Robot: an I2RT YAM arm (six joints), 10 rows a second.
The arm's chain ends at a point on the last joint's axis. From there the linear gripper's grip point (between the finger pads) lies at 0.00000 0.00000 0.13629 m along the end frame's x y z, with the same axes.
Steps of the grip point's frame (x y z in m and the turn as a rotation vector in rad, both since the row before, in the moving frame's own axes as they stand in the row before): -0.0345, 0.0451, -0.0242, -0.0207, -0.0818, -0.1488; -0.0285, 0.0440, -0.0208, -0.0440, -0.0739, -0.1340; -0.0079, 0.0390, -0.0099, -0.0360, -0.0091, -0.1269; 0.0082, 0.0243, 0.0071, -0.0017, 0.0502, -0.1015; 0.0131, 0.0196, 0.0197, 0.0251, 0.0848, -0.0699; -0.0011, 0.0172, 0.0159, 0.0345, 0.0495, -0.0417; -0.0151, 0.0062, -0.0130, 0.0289, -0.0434, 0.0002; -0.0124, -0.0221, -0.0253, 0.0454, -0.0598, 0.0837; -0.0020, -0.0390, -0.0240, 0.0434, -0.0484, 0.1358
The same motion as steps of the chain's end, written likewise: -0.0236, 0.0415, -0.0237, -0.0207, -0.0818, -0.1488; -0.0189, 0.0374, -0.0203, -0.0440, -0.0739, -0.1340; -0.0070, 0.0340, -0.0098, -0.0360, -0.0091, -0.1269; 0.0014, 0.0244, 0.0073, -0.0017, 0.0502, -0.1015; 0.0017, 0.0234, 0.0202, 0.0251, 0.0848, -0.0699; -0.0077, 0.0220, 0.0161, 0.0345, 0.0495, -0.0417; -0.0092, 0.0101, -0.0128, 0.0289, -0.0434, 0.0002; -0.0045, -0.0156, -0.0249, 0.0454, -0.0598, 0.0837; 0.0042, -0.0327, -0.0237, 0.0434, -0.0484, 0.1358
